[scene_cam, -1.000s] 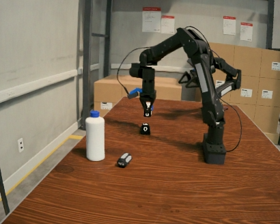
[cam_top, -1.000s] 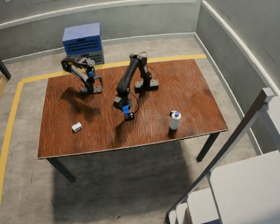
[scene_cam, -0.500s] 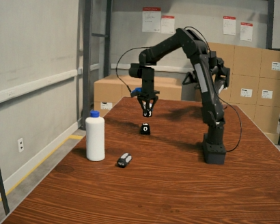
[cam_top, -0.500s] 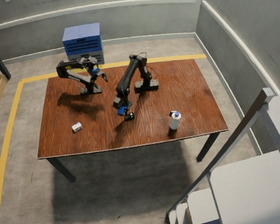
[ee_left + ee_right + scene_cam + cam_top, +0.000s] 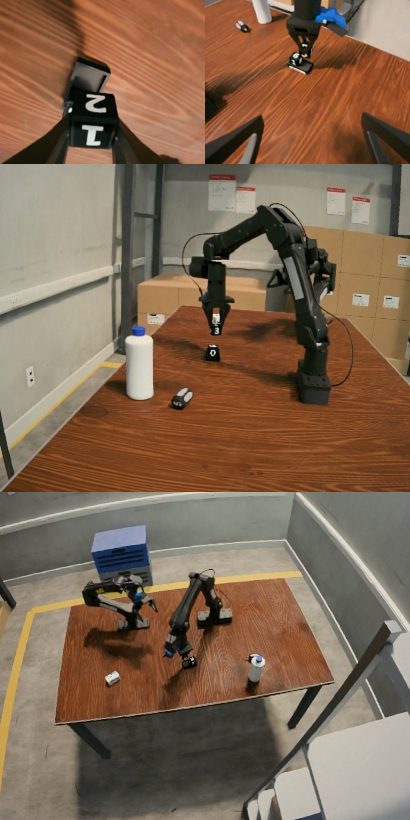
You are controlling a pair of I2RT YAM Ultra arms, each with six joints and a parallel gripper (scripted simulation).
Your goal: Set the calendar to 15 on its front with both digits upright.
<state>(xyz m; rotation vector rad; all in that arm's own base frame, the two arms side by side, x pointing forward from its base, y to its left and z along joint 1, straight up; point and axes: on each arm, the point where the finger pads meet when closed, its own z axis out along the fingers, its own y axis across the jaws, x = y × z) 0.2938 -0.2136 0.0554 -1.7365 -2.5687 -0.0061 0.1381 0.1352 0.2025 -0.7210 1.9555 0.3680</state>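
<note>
Right now my left hand is 9 cm above the black calendar tray and 3 cm to the right of it. Round my left hand: white bottle: 36 cm to the left, 11 cm ahead, 1 cm below.
</note>
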